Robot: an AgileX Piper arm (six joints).
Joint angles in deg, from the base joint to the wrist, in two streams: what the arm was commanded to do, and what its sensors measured. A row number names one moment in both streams.
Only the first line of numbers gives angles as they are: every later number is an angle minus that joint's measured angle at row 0.
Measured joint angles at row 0: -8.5, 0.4, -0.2, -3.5, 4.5, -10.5
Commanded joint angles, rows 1 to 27: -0.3, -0.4, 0.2, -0.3, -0.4, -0.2; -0.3, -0.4, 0.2, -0.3, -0.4, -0.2; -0.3, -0.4, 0.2, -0.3, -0.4, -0.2; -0.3, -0.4, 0.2, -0.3, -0.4, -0.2; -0.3, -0.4, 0.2, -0.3, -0.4, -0.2; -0.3, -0.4, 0.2, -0.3, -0.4, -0.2; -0.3, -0.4, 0.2, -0.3, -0.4, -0.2; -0.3, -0.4, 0.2, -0.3, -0.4, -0.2; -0.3, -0.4, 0.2, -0.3, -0.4, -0.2; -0.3, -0.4, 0.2, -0.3, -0.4, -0.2; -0.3, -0.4, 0.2, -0.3, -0.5, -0.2; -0.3, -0.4, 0.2, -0.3, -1.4, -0.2; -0.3, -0.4, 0.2, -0.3, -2.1, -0.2; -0.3, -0.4, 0.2, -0.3, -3.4, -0.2; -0.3, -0.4, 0.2, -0.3, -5.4, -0.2; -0.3, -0.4, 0.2, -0.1, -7.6, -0.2; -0.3, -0.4, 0.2, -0.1, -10.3, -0.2; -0.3, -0.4, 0.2, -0.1, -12.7, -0.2; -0.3, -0.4, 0.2, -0.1, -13.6, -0.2; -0.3, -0.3, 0.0, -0.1, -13.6, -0.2; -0.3, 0.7, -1.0, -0.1, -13.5, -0.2; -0.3, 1.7, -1.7, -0.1, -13.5, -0.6; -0.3, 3.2, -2.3, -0.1, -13.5, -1.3; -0.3, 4.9, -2.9, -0.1, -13.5, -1.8; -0.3, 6.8, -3.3, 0.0, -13.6, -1.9; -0.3, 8.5, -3.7, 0.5, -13.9, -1.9; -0.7, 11.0, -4.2, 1.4, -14.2, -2.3
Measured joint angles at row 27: 0.0, 4.4, -2.3, 0.0, -12.8, -0.9
